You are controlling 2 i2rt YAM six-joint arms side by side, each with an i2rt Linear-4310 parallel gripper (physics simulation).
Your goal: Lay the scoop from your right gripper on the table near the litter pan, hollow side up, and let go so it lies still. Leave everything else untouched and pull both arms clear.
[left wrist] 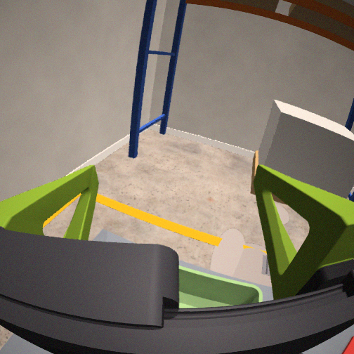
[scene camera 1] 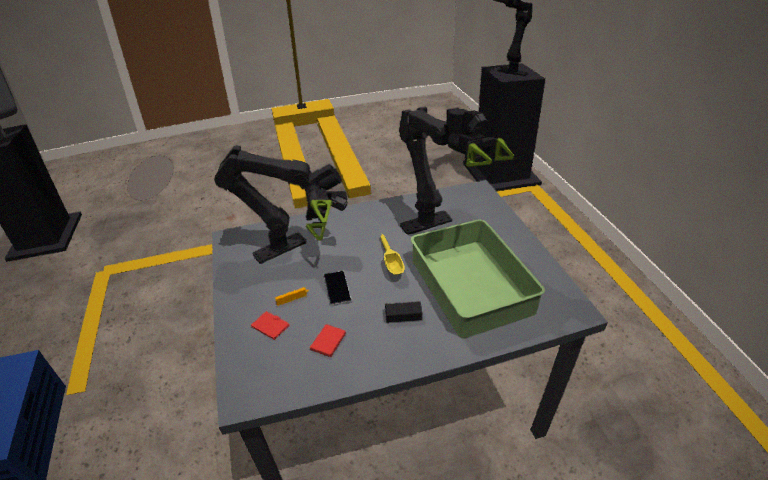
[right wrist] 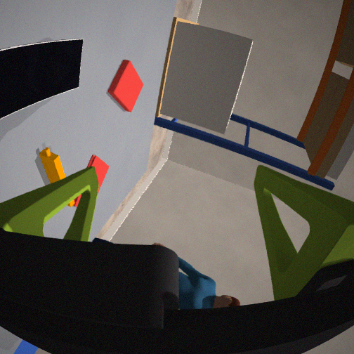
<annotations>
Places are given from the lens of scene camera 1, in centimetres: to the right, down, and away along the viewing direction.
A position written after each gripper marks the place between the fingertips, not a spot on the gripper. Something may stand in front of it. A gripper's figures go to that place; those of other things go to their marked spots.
left gripper (scene camera 1: 502, 159): 34, -23, 135
right gripper (scene camera 1: 322, 231): -20, -3, 154
green litter pan (scene camera 1: 480, 284): 32, 15, 161
</annotations>
